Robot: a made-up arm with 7 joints. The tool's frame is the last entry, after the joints. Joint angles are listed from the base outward.
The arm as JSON. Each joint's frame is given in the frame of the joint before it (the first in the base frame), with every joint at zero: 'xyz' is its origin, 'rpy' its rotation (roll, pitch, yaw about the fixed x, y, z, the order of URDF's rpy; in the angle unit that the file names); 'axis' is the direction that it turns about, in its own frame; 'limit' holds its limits. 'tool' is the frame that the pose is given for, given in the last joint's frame.
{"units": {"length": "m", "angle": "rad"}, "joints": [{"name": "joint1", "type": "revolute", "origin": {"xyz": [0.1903, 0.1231, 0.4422], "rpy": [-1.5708, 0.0, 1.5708]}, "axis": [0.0, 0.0, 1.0], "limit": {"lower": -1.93, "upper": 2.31}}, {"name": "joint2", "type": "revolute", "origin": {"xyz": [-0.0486, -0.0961, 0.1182], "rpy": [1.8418, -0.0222, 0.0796]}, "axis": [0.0, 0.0, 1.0], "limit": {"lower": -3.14, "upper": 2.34}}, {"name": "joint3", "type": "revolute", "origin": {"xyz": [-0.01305, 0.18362, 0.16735], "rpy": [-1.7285, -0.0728, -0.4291]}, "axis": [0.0, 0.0, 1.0], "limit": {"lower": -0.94, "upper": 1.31}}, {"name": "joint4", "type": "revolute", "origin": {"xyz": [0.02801, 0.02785, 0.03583], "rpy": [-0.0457, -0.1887, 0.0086]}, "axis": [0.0, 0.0, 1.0], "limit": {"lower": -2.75, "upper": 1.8}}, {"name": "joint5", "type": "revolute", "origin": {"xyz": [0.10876, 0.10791, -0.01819], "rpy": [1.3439, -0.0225, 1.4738]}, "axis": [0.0, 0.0, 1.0], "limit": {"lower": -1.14, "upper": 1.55}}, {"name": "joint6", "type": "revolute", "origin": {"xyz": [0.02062, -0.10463, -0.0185], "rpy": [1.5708, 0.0, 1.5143]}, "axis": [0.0, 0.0, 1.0], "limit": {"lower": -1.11, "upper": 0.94}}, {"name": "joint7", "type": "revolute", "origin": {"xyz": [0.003, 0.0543, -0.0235], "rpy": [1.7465, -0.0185, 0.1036]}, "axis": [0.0, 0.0, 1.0], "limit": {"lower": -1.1, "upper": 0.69}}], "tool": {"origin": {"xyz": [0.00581, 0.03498, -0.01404], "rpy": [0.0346, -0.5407, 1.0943]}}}
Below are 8 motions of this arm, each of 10 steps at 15 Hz.
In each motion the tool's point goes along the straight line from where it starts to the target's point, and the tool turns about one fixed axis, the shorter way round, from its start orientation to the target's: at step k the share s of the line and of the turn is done. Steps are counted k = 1, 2, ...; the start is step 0. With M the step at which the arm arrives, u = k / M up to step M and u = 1 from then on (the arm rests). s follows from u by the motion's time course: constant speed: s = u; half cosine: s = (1 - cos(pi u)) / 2; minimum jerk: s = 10 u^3 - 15 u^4 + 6 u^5.
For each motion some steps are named. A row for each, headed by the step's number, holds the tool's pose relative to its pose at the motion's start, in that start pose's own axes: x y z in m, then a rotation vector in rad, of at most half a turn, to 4 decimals.
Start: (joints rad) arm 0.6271 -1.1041 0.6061 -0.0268 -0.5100 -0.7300 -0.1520
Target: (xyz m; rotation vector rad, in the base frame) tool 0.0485 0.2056 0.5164 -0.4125 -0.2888 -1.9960
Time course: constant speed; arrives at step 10
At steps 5, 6, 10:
5: 0.0195 0.0003 0.0277 0.0504 0.0630 0.2421
6: 0.0235 0.0004 0.0332 0.0605 0.0756 0.2905
10: 0.0391 0.0006 0.0554 0.1008 0.1261 0.4842

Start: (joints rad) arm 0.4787 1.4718 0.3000 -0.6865 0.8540 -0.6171 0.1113
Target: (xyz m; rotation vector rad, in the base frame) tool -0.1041 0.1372 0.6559 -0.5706 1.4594 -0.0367
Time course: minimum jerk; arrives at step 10
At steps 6, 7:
6: -0.0122 0.0042 0.0365 0.4159 -0.2119 0.2616
7: -0.0150 0.0051 0.0447 0.5099 -0.2598 0.3207

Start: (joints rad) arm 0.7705 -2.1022 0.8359 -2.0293 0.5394 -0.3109 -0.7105
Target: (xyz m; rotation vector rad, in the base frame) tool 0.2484 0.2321 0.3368 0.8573 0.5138 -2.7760
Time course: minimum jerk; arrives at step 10
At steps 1, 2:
1: 0.0027 -0.0005 0.0003 0.0001 -0.0056 -0.0047
2: 0.0180 -0.0034 0.0017 0.0009 -0.0376 -0.0320

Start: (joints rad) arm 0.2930 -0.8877 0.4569 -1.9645 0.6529 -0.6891 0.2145
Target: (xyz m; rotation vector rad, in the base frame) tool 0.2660 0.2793 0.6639 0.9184 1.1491 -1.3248
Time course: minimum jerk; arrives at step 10
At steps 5, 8, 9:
5: 0.0315 0.0158 0.0674 -0.0019 -0.1067 -0.3033
8: 0.0593 0.0298 0.1270 -0.0036 -0.2010 -0.5714
9: 0.0624 0.0313 0.1336 -0.0038 -0.2115 -0.6014

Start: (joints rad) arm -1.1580 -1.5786 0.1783 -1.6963 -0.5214 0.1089 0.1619
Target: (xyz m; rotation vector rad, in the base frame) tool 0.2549 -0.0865 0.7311 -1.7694 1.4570 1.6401
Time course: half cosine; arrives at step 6
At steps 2, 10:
2: -0.0001 -0.0299 0.0115 0.0289 0.0210 0.3032
10: -0.0005 -0.1194 0.0462 0.1156 0.0839 1.2129

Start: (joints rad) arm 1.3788 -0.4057 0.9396 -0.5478 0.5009 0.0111 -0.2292
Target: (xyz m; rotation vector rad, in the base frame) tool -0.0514 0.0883 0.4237 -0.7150 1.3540 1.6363
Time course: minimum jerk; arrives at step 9
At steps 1, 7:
1: 0.0003 0.0008 0.0000 0.0075 0.0071 -0.0130
7: 0.0239 0.0625 -0.0035 0.6026 0.5716 -1.0404

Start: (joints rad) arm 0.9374 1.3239 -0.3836 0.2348 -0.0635 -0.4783 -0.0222
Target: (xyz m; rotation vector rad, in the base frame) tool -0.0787 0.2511 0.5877 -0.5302 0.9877 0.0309
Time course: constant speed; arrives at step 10
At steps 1, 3, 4, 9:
1: 0.0027 0.0002 0.0000 0.0051 -0.0303 0.0601
3: 0.0080 0.0007 -0.0001 0.0153 -0.0908 0.1802
4: 0.0107 0.0010 -0.0002 0.0205 -0.1210 0.2403
9: 0.0240 0.0022 -0.0003 0.0460 -0.2723 0.5406

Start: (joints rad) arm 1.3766 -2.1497 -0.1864 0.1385 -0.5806 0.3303 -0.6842
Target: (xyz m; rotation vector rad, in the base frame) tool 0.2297 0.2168 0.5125 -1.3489 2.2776 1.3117
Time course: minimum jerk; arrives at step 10
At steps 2, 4, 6, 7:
2: 0.0044 0.0006 0.0026 0.0132 -0.0246 0.0193
4: 0.0242 0.0030 0.0144 0.0724 -0.1347 0.1056
6: 0.0520 0.0065 0.0310 0.1558 -0.2896 0.2270
7: 0.0638 0.0080 0.0380 0.1910 -0.3551 0.2784

